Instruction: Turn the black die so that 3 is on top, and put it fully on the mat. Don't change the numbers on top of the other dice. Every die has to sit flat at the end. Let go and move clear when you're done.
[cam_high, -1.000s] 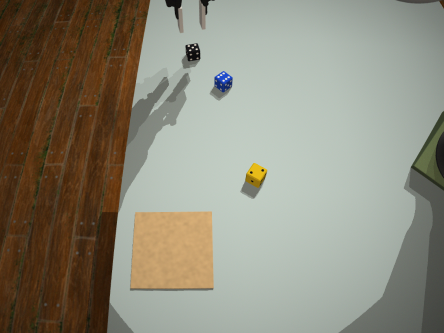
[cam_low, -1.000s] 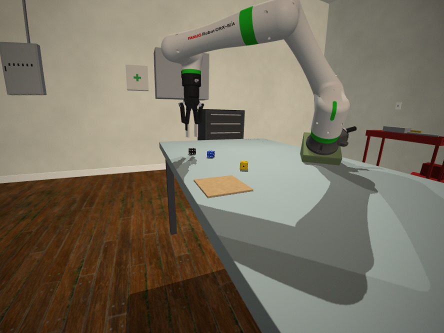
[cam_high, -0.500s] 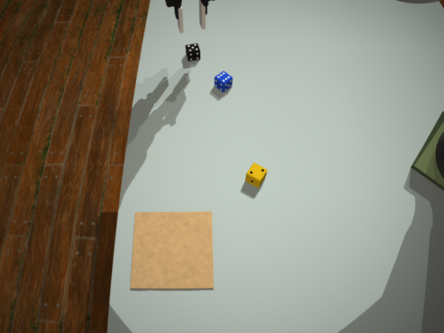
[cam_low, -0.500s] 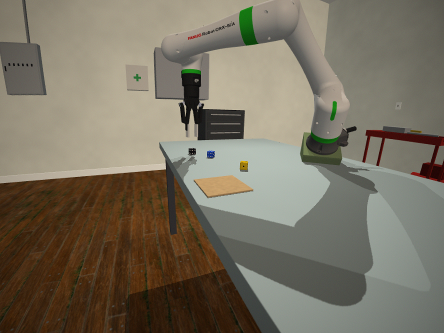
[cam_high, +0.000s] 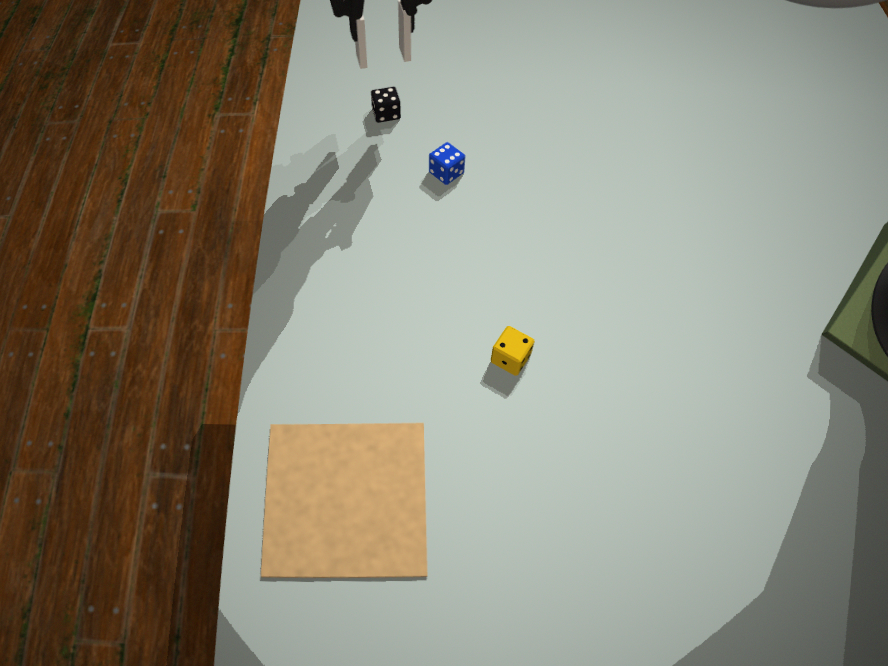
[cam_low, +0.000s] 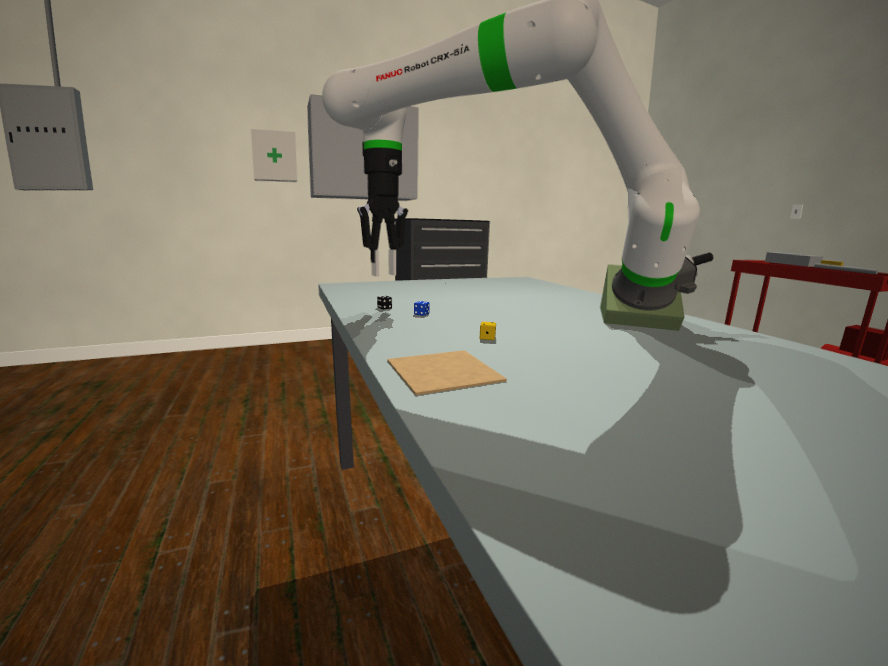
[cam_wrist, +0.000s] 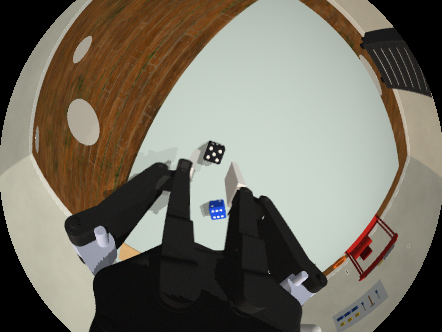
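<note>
The black die lies 10 cm below my hand. Round my hand: yellow die: 21 cm behind, 29 cm to the left, 10 cm below; blue die: 9 cm behind, 7 cm to the left, 10 cm below; tan mat: 11 cm behind, 46 cm to the left, 12 cm below.
</note>
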